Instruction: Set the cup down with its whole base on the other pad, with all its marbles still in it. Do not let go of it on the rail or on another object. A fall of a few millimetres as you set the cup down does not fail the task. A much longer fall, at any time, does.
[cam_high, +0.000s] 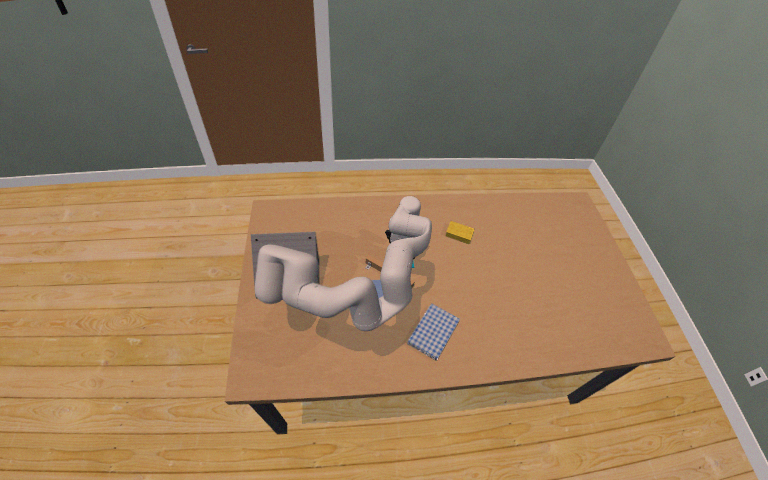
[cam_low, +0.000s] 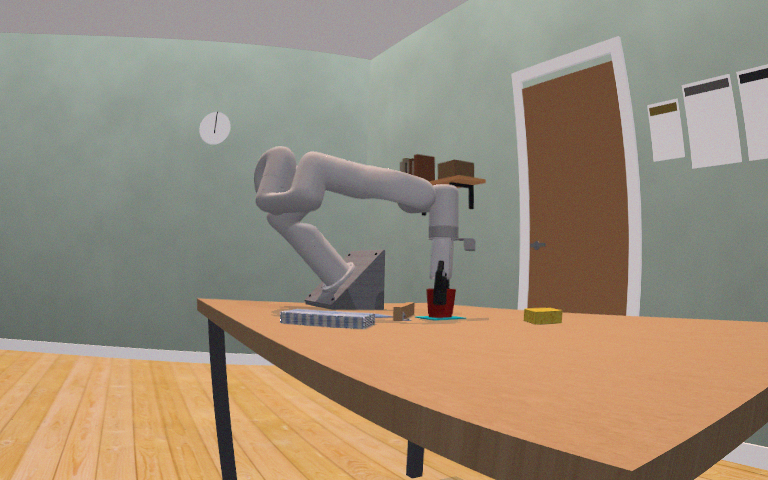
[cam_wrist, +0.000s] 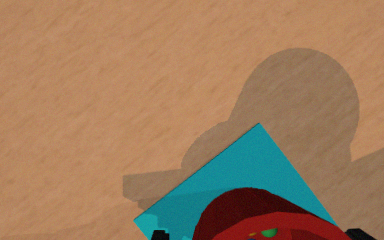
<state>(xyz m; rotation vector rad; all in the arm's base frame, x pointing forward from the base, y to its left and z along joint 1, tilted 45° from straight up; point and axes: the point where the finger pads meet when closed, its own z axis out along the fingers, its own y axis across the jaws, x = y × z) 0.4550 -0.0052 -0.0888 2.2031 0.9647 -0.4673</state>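
The red cup lies 2 cm below my hand. From my hand the other things lie so: wooden rail (7 cm to the right, 6 cm behind, 4 cm below); yellow marble (3 cm below, 1 cm to the left, 1 cm ahead); green marble (3 cm below, 1 cm ahead).
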